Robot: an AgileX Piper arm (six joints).
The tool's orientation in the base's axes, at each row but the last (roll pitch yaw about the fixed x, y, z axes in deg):
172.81, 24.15, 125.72
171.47, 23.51, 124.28
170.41, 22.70, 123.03
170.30, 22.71, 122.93
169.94, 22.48, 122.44
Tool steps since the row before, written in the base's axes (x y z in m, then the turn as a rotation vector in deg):
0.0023, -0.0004, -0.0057, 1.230, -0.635, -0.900
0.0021, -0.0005, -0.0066, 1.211, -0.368, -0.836
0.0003, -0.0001, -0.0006, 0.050, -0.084, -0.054
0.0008, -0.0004, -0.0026, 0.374, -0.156, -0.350
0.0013, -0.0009, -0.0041, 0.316, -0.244, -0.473
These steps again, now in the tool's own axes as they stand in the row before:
0.0008, 0.0009, 0.0060, -0.757, 0.457, 1.394
0.0012, 0.0004, 0.0068, -0.571, 0.613, 1.265
0.0000, 0.0001, 0.0007, -0.069, -0.018, 0.086
0.0003, 0.0000, 0.0027, -0.173, 0.150, 0.484
0.0002, -0.0002, 0.0044, -0.166, 0.032, 0.595

